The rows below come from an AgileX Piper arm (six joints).
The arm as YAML. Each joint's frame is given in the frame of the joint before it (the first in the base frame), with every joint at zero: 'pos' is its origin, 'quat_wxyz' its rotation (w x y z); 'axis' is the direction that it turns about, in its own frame. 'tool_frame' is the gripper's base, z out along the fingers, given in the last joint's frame.
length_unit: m
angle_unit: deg
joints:
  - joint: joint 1
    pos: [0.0, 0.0, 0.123]
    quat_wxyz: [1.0, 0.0, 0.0, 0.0]
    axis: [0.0, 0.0, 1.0]
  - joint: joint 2
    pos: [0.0, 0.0, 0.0]
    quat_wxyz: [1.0, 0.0, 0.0, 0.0]
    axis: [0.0, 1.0, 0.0]
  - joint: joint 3
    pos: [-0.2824, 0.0, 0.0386]
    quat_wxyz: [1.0, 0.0, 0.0, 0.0]
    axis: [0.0, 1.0, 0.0]
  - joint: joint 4
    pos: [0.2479, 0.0, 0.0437]
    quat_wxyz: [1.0, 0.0, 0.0, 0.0]
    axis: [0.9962, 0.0, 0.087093]
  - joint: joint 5
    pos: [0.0, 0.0, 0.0]
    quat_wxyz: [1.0, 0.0, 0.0, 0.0]
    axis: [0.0, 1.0, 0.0]
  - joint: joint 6
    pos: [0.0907, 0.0, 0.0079]
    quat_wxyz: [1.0, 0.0, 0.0, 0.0]
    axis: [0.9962, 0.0, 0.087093]
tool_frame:
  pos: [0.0, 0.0, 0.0]
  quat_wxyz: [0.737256, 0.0, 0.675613, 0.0]
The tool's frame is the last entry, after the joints.
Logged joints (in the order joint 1, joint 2, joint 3, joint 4, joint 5, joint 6), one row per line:
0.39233, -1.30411, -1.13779, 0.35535, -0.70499, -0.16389
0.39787, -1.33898, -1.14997, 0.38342, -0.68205, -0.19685
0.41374, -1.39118, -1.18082, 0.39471, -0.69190, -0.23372
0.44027, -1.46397, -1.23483, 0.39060, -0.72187, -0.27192
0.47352, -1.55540, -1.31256, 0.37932, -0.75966, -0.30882
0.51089, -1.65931, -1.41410, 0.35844, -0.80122, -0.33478
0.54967, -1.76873, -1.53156, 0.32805, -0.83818, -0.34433
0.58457, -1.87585, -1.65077, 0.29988, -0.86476, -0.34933
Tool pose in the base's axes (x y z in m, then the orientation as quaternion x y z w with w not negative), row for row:
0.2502, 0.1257, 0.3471, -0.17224, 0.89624, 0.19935, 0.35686
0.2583, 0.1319, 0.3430, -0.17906, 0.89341, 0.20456, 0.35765
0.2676, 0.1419, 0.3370, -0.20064, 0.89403, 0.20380, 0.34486
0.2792, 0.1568, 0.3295, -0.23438, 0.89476, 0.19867, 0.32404
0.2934, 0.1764, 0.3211, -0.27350, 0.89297, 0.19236, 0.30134
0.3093, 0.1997, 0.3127, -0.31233, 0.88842, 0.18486, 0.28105
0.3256, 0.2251, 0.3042, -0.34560, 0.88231, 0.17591, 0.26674
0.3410, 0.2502, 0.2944, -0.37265, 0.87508, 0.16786, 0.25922
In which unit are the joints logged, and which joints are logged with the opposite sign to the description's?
The joints are logged in radians. Opposite sign: joint 2, joint 5.
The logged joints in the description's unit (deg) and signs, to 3 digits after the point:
22.479, 74.720, -65.191, 20.360, 40.393, -9.390
22.796, 76.718, -65.888, 21.968, 39.079, -11.279
23.706, 79.709, -67.656, 22.615, 39.643, -13.391
25.226, 83.879, -70.751, 22.380, 41.360, -15.580
27.131, 89.118, -75.204, 21.733, 43.525, -17.694
29.272, 95.071, -81.022, 20.537, 45.907, -19.181
31.494, 101.341, -87.752, 18.796, 48.024, -19.729
33.493, 107.478, -94.582, 17.182, 49.547, -20.015

